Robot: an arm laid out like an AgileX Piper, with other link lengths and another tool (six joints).
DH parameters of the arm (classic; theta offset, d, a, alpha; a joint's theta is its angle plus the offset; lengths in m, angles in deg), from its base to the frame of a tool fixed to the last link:
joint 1: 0 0.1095 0 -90
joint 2: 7.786 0 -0.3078 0
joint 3: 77.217 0 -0.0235 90
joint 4: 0 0.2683 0 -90
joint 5: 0 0 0 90
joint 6: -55 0.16 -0.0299 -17.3
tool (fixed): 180 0.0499 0 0
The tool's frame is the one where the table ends.
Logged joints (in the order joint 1, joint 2, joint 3, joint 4, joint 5, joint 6), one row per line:
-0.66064, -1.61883, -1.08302, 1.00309, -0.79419, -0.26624
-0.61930, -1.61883, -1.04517, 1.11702, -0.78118, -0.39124
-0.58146, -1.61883, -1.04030, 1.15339, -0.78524, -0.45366
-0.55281, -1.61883, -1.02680, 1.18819, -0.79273, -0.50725
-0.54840, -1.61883, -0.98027, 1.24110, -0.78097, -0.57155
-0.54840, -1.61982, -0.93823, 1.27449, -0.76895, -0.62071
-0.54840, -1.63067, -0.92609, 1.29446, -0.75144, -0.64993
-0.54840, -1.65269, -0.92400, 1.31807, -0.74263, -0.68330
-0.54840, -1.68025, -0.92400, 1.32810, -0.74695, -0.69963
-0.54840, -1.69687, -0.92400, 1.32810, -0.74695, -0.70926
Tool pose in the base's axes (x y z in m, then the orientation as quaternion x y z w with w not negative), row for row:
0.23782, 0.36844, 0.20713, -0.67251, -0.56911, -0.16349, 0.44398
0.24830, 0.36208, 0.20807, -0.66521, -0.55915, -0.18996, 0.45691
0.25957, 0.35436, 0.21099, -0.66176, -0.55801, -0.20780, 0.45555
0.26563, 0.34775, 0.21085, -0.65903, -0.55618, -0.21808, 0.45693
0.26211, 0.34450, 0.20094, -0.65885, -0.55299, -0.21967, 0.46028
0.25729, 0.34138, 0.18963, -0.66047, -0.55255, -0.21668, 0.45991
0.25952, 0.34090, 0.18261, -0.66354, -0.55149, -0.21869, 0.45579
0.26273, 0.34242, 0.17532, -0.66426, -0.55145, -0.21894, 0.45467
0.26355, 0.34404, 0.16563, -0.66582, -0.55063, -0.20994, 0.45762
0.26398, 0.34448, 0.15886, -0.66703, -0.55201, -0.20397, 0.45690
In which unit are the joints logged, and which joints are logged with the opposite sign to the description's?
The joints are logged in radians. Opposite sign: joint 1, joint 2, joint 5.
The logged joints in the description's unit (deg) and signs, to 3 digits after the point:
37.852, 92.752, -62.052, 57.473, 45.504, -15.254
35.483, 92.752, -59.884, 64.001, 44.758, -22.416
33.315, 92.752, -59.605, 66.084, 44.991, -25.993
31.674, 92.752, -58.831, 68.078, 45.420, -29.063
31.421, 92.752, -56.165, 71.110, 44.746, -32.747
31.421, 92.809, -53.757, 73.023, 44.058, -35.564
31.421, 93.431, -53.061, 74.167, 43.054, -37.238
31.421, 94.692, -52.941, 75.520, 42.550, -39.150
31.421, 96.271, -52.941, 76.095, 42.797, -40.086
31.421, 97.223, -52.941, 76.095, 42.797, -40.638

